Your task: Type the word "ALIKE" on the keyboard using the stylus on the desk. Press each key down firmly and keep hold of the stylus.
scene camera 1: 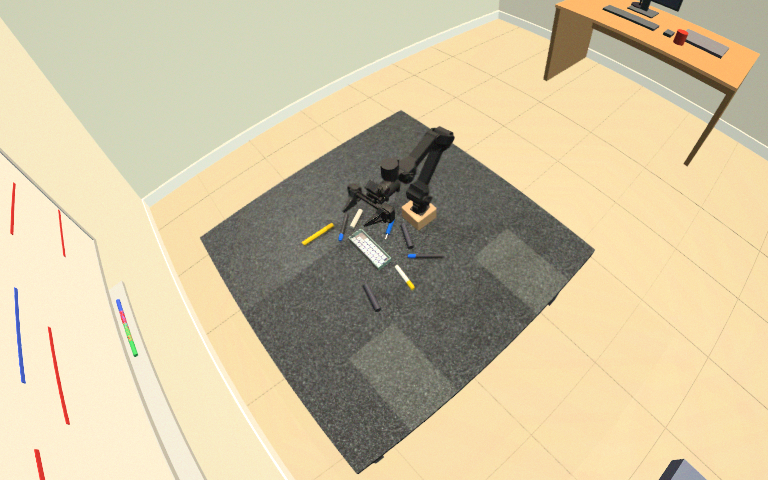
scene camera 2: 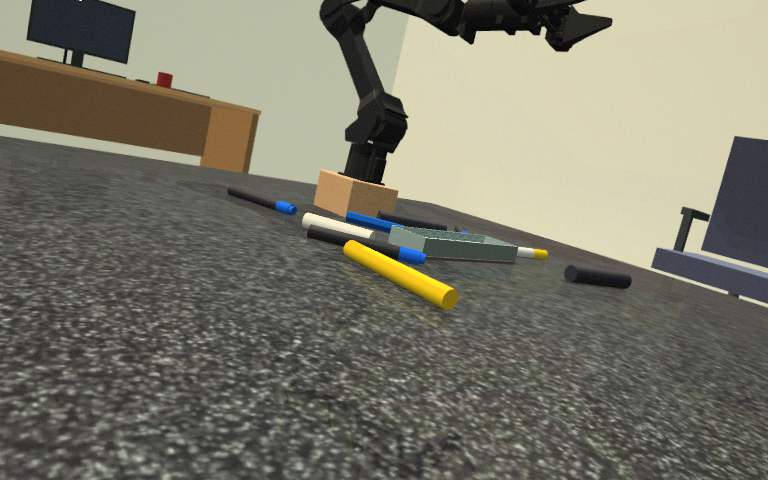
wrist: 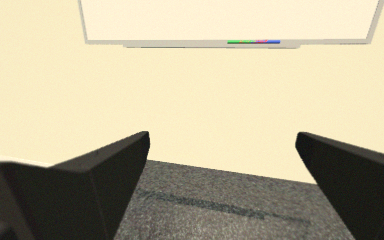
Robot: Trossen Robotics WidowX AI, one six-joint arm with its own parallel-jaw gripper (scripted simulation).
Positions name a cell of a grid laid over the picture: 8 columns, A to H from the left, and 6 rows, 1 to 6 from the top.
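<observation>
White stick (scene camera 2: D3) at 64 cm from the lens; keyboard (scene camera 2: E4) at 62 cm from the lens; yellow stick (scene camera 2: E4) at 42 cm from the lens. Marked spots on the yellow stick and the keyboard: 21 cm apart.
</observation>
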